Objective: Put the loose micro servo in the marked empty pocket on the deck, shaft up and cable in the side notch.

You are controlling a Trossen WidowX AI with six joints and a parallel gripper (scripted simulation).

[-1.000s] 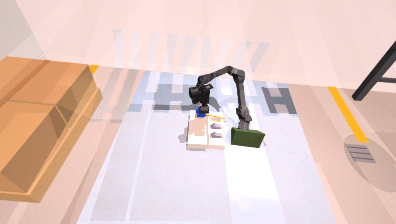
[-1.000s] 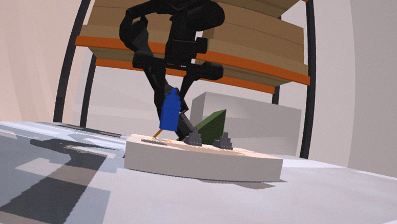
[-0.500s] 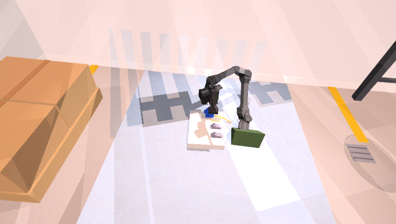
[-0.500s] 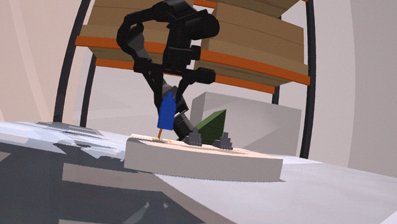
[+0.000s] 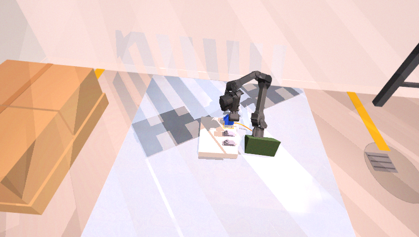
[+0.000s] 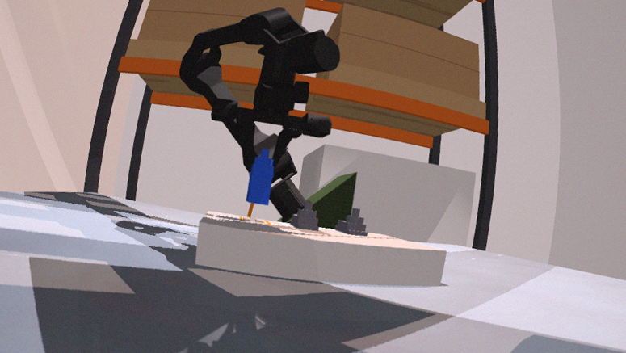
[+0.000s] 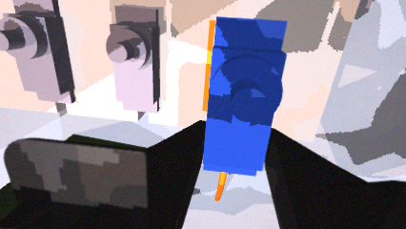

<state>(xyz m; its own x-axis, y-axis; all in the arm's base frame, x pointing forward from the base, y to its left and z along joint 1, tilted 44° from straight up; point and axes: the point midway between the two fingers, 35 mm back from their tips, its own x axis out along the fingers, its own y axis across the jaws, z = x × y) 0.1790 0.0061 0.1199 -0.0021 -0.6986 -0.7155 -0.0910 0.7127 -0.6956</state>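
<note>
Now: the pale deck 120 mm ahead of my gripper tip, 90 mm to the left of it and 100 mm below it.
</note>
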